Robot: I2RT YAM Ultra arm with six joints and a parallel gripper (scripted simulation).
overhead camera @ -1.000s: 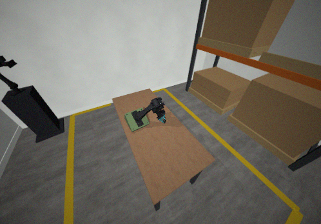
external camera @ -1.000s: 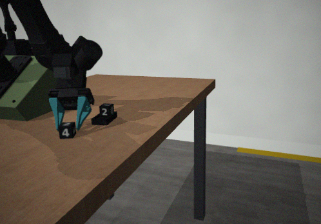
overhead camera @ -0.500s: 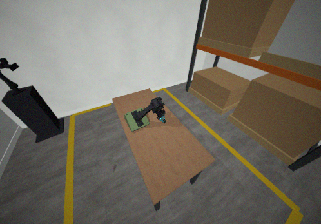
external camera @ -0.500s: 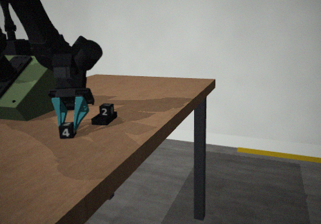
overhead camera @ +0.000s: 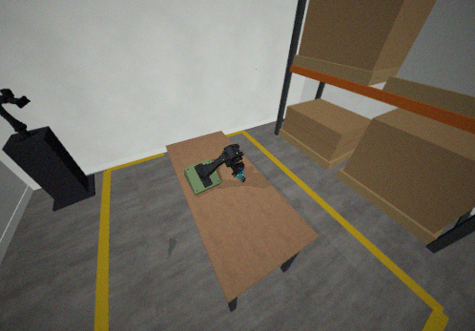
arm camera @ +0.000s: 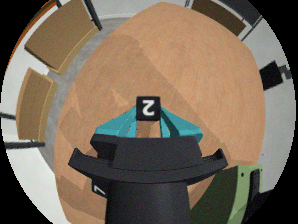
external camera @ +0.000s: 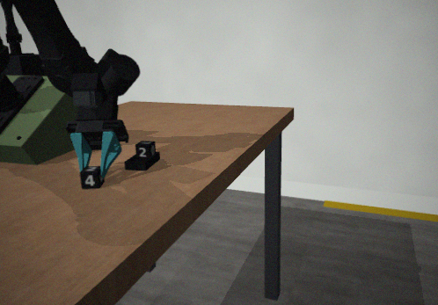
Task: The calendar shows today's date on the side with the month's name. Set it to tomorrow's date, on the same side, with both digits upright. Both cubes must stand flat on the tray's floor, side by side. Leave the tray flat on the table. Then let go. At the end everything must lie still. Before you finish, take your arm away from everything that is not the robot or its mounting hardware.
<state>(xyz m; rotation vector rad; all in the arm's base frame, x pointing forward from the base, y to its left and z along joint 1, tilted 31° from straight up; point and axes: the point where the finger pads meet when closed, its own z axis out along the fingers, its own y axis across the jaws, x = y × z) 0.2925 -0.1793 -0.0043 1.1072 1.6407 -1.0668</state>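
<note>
My hand is 120 mm to the right of the black tray, 30 mm short of it and 10 mm above it. Also, from my hand: black cube (10 mm to the right, 10 mm below).
</note>
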